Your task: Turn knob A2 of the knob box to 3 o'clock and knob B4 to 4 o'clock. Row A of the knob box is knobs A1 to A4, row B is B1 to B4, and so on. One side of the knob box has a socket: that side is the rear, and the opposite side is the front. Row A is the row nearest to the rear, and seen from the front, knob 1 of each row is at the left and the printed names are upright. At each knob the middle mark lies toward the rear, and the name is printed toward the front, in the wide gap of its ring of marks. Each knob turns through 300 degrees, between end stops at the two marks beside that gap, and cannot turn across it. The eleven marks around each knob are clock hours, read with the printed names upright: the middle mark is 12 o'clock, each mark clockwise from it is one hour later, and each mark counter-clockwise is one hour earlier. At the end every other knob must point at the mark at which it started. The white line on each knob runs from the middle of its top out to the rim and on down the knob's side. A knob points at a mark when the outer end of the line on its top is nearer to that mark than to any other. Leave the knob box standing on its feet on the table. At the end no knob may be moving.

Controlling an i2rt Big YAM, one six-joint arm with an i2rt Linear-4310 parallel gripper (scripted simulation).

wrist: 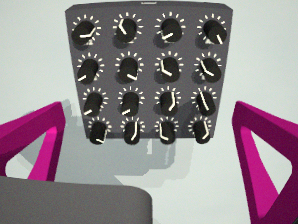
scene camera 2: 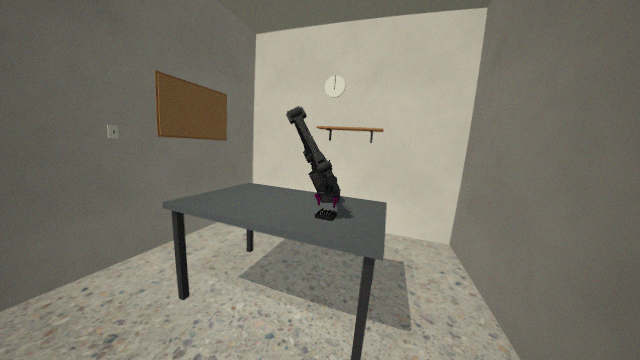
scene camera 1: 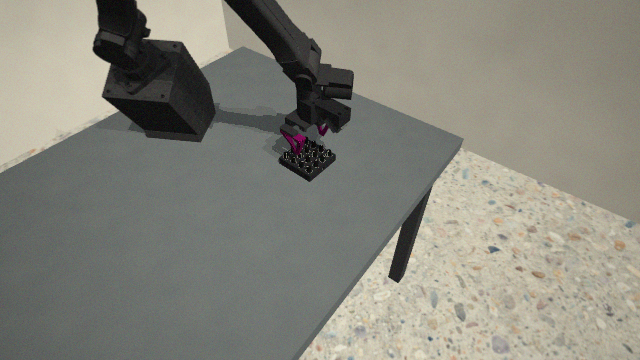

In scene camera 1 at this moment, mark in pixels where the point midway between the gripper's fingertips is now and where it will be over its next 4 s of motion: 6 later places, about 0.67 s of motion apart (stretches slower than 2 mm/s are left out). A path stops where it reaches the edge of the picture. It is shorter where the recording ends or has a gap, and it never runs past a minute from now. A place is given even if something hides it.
My gripper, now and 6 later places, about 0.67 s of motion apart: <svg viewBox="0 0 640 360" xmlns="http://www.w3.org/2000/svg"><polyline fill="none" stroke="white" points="309,144 298,139 296,137 305,138 315,141 321,141 319,146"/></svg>
